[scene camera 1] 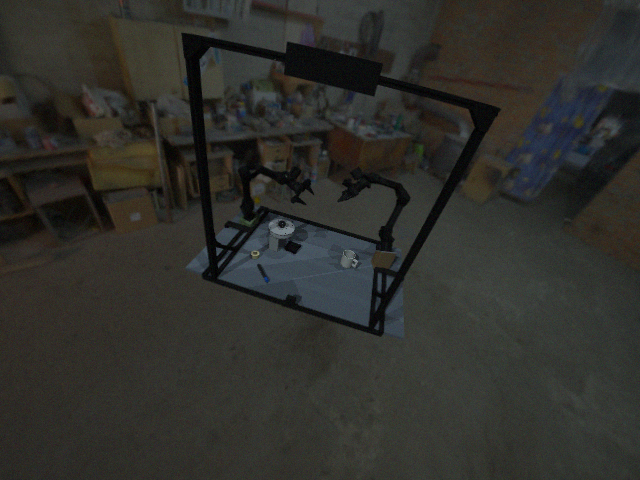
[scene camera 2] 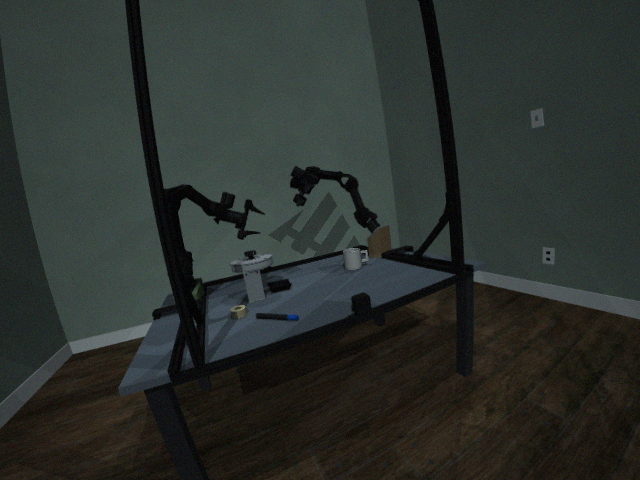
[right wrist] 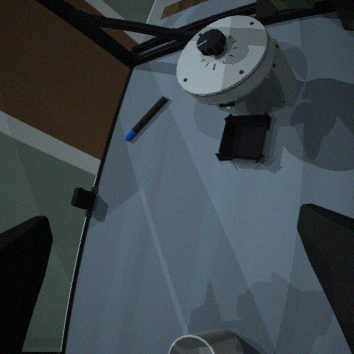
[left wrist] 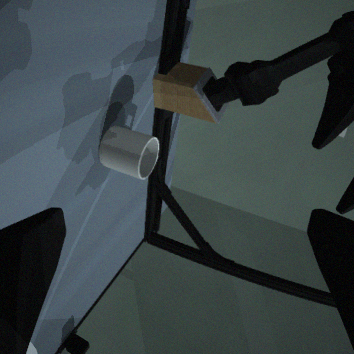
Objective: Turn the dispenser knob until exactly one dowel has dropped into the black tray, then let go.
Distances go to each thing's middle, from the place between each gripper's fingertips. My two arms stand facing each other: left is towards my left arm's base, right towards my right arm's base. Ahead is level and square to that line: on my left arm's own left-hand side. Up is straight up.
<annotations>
My left hand is 21 cm past the white round dispenser [right wrist: 248, 54], 12 cm above it and 10 cm to the right of it. From my left hand the other things lie so: white mug [left wrist: 135, 153] (36 cm to the right, 21 cm below, 20 cm behind).
Right now the white mug is 300 mm below my right hand, 170 mm to the right of it and 140 mm behind it. Round my right hand: white round dispenser (290 mm to the left, 200 mm below, 150 mm behind).
</annotations>
